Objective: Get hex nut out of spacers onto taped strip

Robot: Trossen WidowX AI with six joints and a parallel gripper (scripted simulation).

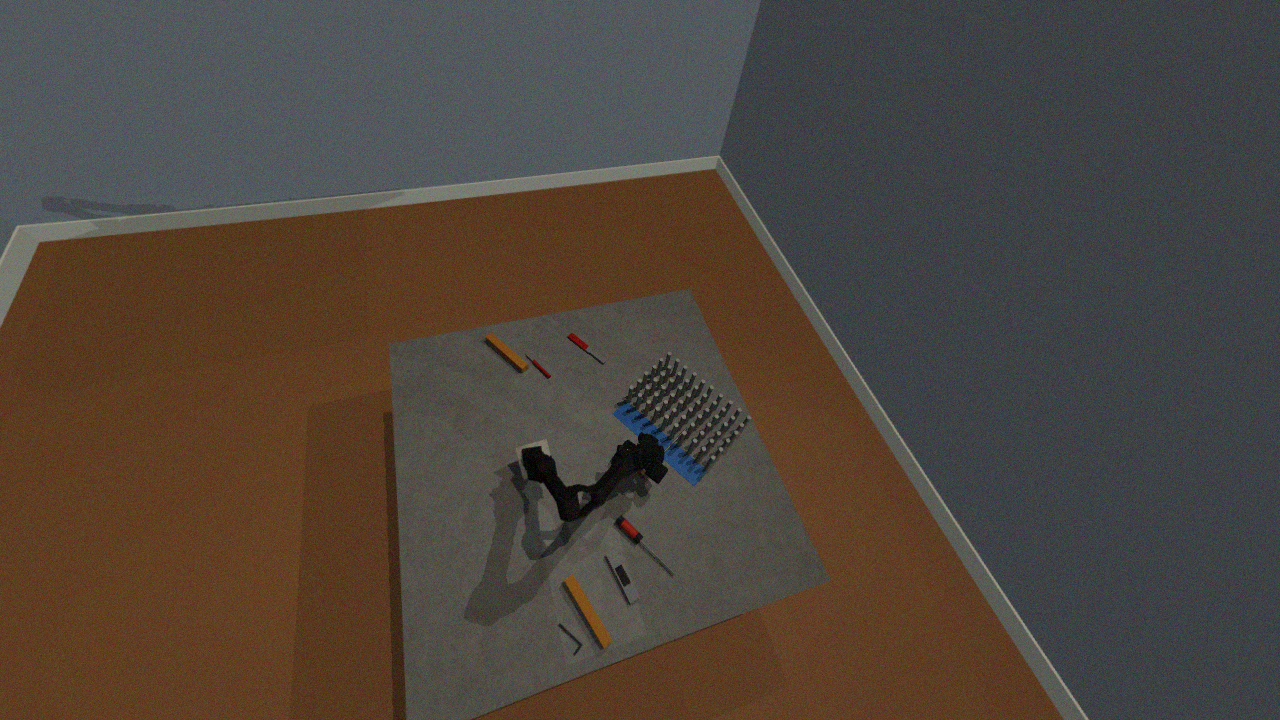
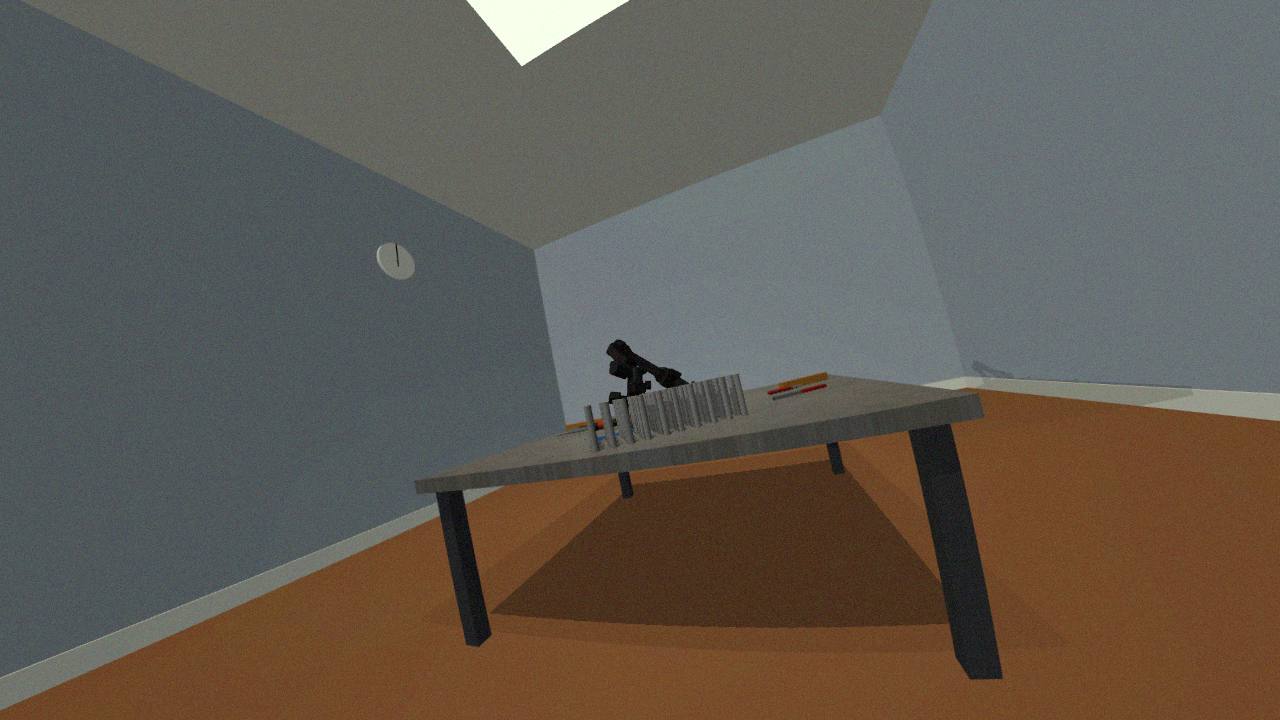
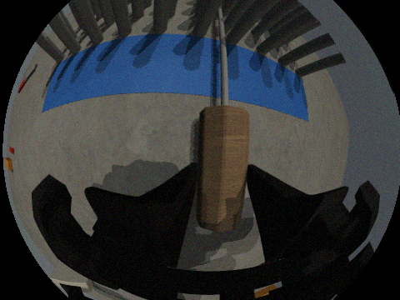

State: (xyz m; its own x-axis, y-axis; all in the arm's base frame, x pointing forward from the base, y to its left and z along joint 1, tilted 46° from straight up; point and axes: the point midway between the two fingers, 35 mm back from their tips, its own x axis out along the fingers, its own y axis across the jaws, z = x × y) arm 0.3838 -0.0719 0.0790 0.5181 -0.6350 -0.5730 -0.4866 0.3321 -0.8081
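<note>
The hook tool lies 90 mm ahead of my gripper tip and 60 mm to the left of it. From my gripper tip the other things lie so: blue taped strip 90 mm to the left, 60 mm ahead, 20 mm below; dark flat tool 320 mm to the right, 180 mm behind; thin red tool 530 mm to the left, 340 mm behind, 10 mm below.
</note>
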